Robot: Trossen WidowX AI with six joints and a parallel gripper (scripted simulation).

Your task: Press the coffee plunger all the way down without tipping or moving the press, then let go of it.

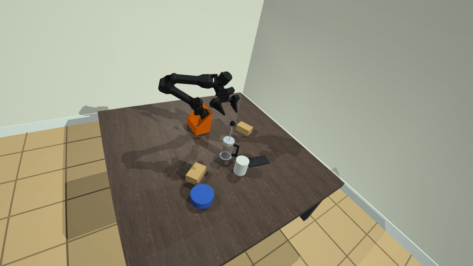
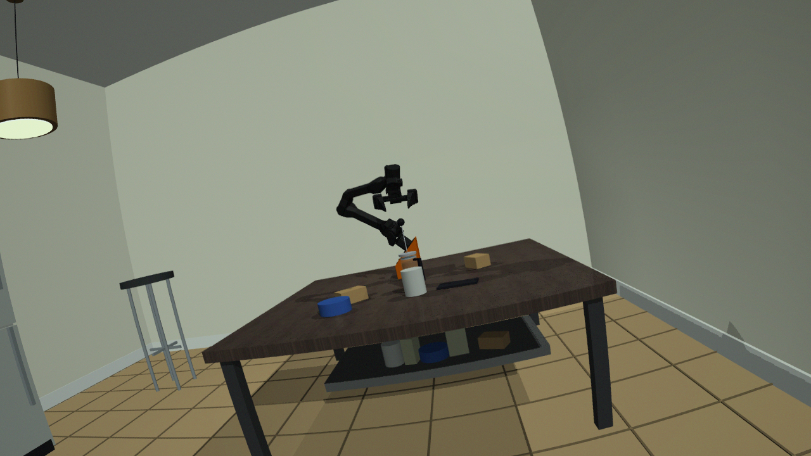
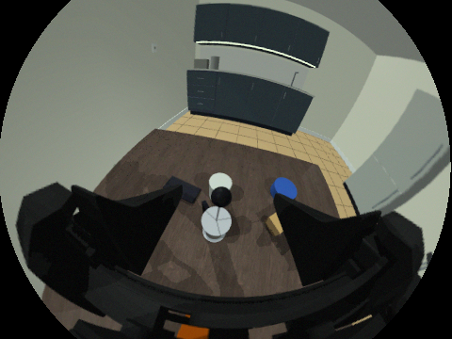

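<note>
Now: gripper tip 190 mm above the glass coffee press, 30 mm short of it and 20 mm to the right of it. Also, from my gripper tip: black flat slab: 320 mm below, 190 mm to the left, 130 mm ahead.
</note>
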